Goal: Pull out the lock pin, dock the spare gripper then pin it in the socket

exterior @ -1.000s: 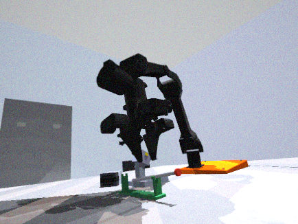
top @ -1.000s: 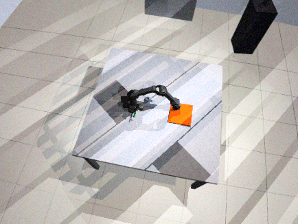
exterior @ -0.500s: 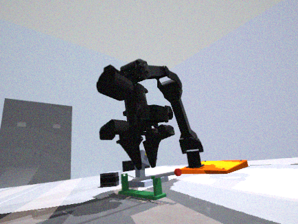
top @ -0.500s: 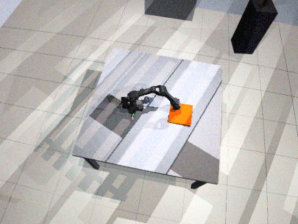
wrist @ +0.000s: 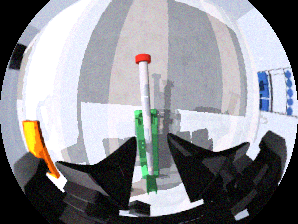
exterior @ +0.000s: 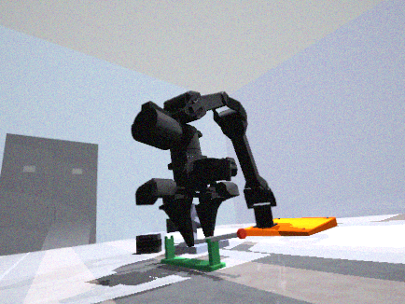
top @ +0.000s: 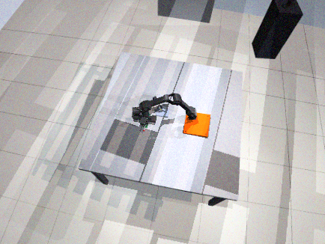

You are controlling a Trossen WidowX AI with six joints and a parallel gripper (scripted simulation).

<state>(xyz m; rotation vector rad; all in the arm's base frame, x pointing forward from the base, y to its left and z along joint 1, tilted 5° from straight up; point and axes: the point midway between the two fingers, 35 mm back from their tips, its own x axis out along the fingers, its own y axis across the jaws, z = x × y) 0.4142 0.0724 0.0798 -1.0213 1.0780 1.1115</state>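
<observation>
The green rack lies 4 cm to the right of my gripper tip, 1 cm below it and 1 cm behind it. The rest, counted from my gripper tip: spare gripper 27 cm to the right, 12 cm behind, 1 cm below; then grey mount 14 cm behind, 12 cm to the right, 2 cm above.
</observation>
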